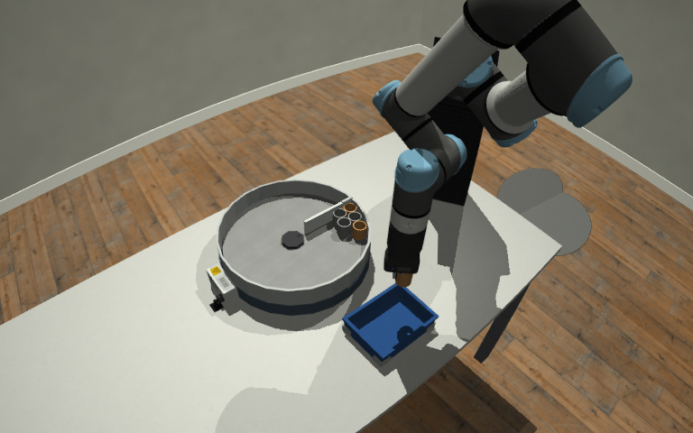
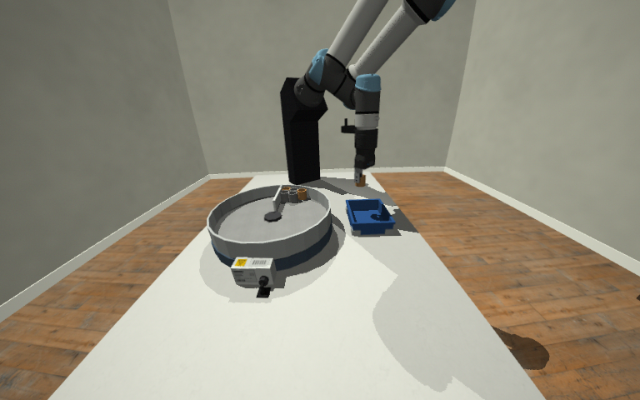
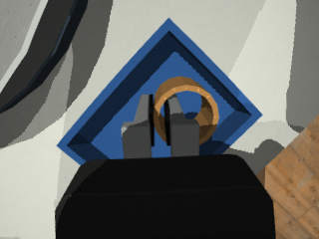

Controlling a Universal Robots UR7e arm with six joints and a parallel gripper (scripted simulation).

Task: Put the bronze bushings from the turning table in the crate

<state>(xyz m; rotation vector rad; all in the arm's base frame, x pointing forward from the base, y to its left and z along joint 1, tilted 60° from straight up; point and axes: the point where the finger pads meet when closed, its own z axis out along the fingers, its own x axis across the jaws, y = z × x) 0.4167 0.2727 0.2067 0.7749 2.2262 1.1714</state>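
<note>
Right now the blue crate is 140 mm below my hand, 50 mm to the left of it and 20 mm ahead of it. From my hand the other things lie so: round turning table 260 mm to the right, 200 mm ahead, 120 mm below.
</note>
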